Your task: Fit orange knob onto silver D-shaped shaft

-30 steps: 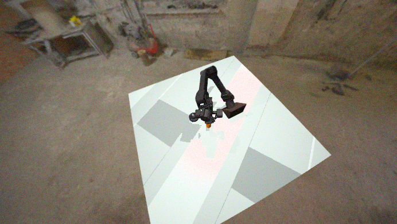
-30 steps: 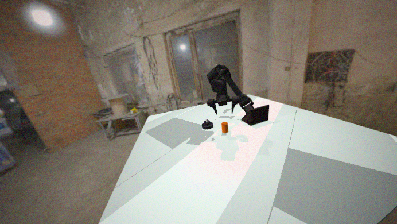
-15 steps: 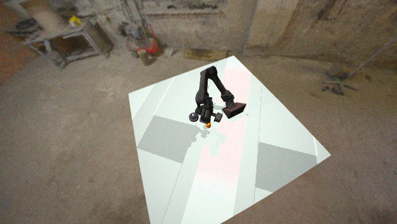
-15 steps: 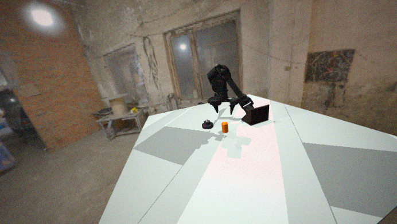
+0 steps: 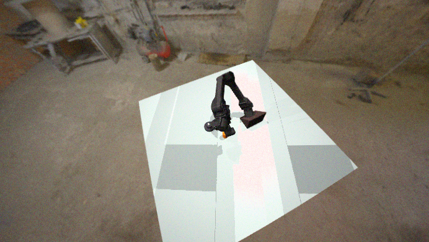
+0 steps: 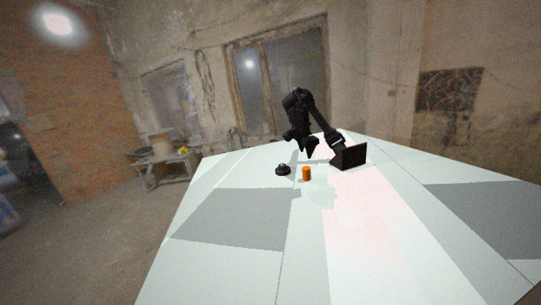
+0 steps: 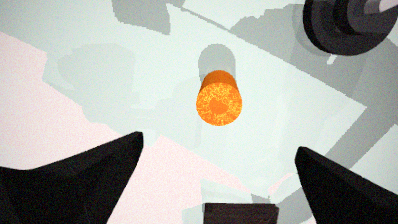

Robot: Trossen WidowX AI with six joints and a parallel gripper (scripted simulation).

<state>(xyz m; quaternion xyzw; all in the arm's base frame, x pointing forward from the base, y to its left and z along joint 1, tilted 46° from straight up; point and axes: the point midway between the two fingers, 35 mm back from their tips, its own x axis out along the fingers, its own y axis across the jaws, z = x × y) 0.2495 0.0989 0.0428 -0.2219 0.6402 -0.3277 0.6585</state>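
Now: the orange knob 8 cm below my gripper tip. Round my gripper tip: round pedestal 13 cm to the right, 9 cm below, 7 cm ahead.
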